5 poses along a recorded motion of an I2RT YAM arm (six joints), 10 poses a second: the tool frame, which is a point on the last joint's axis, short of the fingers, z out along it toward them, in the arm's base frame.
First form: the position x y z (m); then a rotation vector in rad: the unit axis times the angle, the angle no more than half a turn.
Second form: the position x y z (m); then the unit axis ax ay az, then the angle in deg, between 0 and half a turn. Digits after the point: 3 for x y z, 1 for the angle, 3 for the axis.
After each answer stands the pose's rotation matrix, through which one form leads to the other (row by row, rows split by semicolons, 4 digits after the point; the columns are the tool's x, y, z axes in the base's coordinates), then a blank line. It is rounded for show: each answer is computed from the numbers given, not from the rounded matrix.
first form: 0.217 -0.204 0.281 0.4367 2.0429 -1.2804
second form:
0.217 -0.204 0.281 0.178 0.834 -0.523 140.4
-0.7141 0.5963 0.3667; -0.0701 0.4603 -0.8850; -0.6965 -0.6577 -0.2869

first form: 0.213 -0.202 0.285 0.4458 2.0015 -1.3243
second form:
0.213 -0.202 0.285 0.183 0.820 -0.543 139.9
-0.7056 0.6140 0.3538; -0.0855 0.4218 -0.9026; -0.7034 -0.6672 -0.2451

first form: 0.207 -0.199 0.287 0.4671 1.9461 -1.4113
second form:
0.207 -0.199 0.287 0.191 0.795 -0.576 140.3
-0.7052 0.6362 0.3130; -0.0998 0.3479 -0.9322; -0.7020 -0.6886 -0.1819

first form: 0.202 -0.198 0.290 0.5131 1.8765 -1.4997
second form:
0.202 -0.198 0.290 0.209 0.764 -0.611 140.7
-0.6968 0.6695 0.2572; -0.1033 0.2612 -0.9597; -0.7098 -0.6953 -0.1129

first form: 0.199 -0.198 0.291 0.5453 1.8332 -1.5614
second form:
0.199 -0.198 0.291 0.221 0.742 -0.632 141.5
-0.6953 0.6863 0.2137; -0.1017 0.2003 -0.9744; -0.7115 -0.6992 -0.0694

